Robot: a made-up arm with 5 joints.
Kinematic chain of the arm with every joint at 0, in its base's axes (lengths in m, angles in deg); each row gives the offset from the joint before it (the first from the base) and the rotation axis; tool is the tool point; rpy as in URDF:
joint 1: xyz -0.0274 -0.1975 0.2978 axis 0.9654 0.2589 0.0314
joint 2: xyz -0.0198 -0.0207 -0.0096 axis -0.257 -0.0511 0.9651
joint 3: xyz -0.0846 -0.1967 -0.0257 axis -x
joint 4: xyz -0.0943 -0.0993 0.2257 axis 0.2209 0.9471 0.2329
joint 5: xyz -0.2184 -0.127 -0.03 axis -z
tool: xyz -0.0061 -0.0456 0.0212 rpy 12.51 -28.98 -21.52
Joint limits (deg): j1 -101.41..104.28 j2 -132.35..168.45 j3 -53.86..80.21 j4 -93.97..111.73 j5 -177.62..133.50
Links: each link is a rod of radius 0.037 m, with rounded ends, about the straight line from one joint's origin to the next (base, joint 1, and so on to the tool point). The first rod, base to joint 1, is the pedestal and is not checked.
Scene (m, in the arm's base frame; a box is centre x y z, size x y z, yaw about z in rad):
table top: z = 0
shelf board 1: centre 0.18 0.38 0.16 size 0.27 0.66 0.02 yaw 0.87
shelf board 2: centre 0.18 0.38 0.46 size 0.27 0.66 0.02 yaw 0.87
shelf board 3: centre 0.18 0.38 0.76 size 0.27 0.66 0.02 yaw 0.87
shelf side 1: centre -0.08 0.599 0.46 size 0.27 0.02 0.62 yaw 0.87
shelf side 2: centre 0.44 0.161 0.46 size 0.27 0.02 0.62 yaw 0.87
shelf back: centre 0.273 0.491 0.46 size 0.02 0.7 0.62 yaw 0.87
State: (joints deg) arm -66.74 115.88 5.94 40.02 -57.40
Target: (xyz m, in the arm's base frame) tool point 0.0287 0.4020 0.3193
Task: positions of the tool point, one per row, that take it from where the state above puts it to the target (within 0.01 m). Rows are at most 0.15 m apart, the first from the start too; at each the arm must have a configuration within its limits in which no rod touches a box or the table.
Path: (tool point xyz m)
1: 0.1107 0.2716 0.6077
2: 0.0197 0.2428 0.6139
3: -0.0618 0.1744 0.6368
4: -0.1174 0.0731 0.6596
5: -0.1392 -0.0456 0.6662
6: -0.1425 0.0609 0.6315
7: -0.1337 0.1562 0.5725
8: -0.1126 0.2336 0.4962
9: -0.0808 0.2894 0.4118
10: -0.0415 0.3240 0.3278
11: 0.0013 0.3406 0.2509
12: 0.0406 0.3584 0.2807
13: 0.0513 0.3781 0.2992
14: 0.0287 0.4020 0.3193

